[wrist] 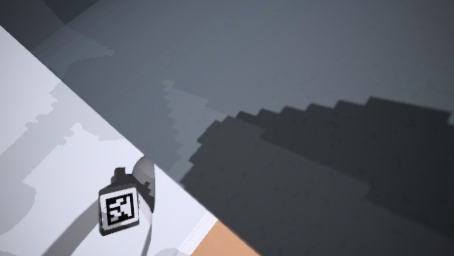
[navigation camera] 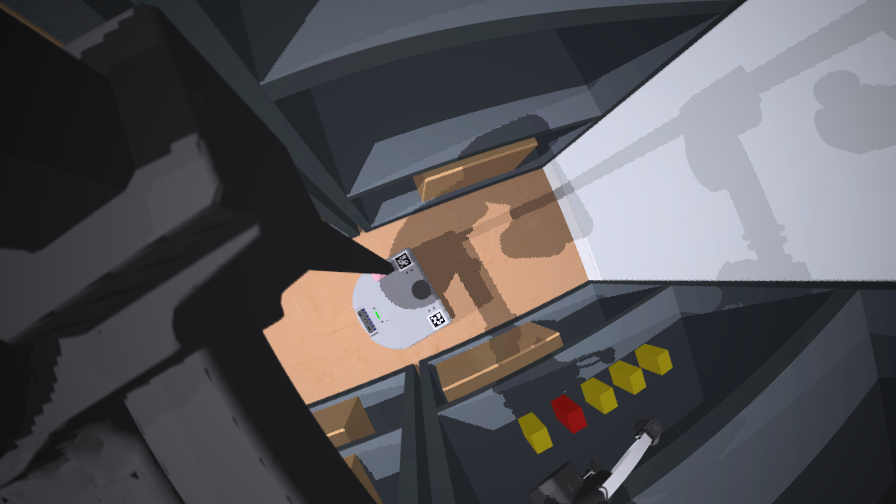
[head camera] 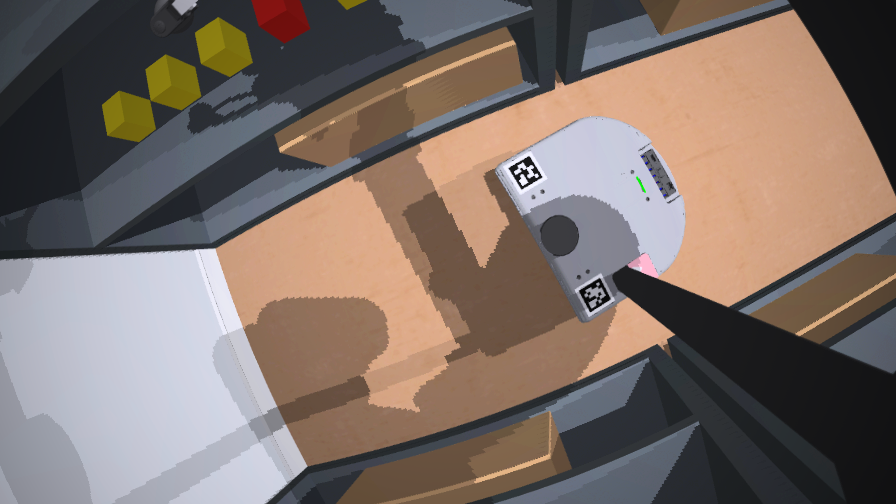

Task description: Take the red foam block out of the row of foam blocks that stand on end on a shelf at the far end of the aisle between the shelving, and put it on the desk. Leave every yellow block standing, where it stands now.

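Where they show: gripper, fingertip midpoint: (navigation camera: pixel 626 446); robot's base at its link origin: (navigation camera: pixel 419 288) (head camera: pixel 559 234).
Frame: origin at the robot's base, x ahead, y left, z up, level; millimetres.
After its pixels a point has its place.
Note:
The red foam block (head camera: pixel 280 18) @[x 164, y -442, z 611 mm] (navigation camera: pixel 568 413) @[x 156, y -441, z 620 mm] stands on end in a row on the dark shelf (head camera: pixel 156 175) @[x 493, y -409, z 534 mm] (navigation camera: pixel 491 466) @[x -88, y -509, z 534 mm]. Yellow blocks stand in the same row: three on one side (head camera: pixel 128 115) @[x 459, y -497, z 610 mm] (head camera: pixel 172 81) @[x 353, y -477, z 618 mm] (head camera: pixel 223 45) @[x 252, y -460, z 624 mm] (navigation camera: pixel 598 394) @[x 254, y -455, z 616 mm] and one on the other (navigation camera: pixel 535 432) @[x 59, y -428, z 622 mm]. My gripper (head camera: pixel 170 13) (navigation camera: pixel 648 429) hangs over the shelf behind the row, apart from the red block, near the yellow blocks. It is open and holds nothing. In the wrist view only one finger (wrist: pixel 118 209) @[x 148, y -290, z 954 mm] shows, in front of grey shelf board and white wall.
My base (head camera: pixel 595 206) @[x -85, y -11, z 160 mm] (navigation camera: pixel 394 320) @[x -144, y -49, z 160 mm] stands on the tan aisle floor between dark shelving on both sides. Brown boxes (head camera: pixel 407 94) @[x 98, y -332, z 311 mm] (head camera: pixel 476 463) @[x 333, y 292, z 263 mm] (navigation camera: pixel 497 358) @[x 107, y -333, z 307 mm] (navigation camera: pixel 472 168) @[x 369, y 287, z 314 mm] sit on the low shelves. A white wall (head camera: pixel 93 376) @[x 782, y -182, z 596 mm] (navigation camera: pixel 681 206) @[x 784, y -164, z 629 mm] closes the aisle's end.

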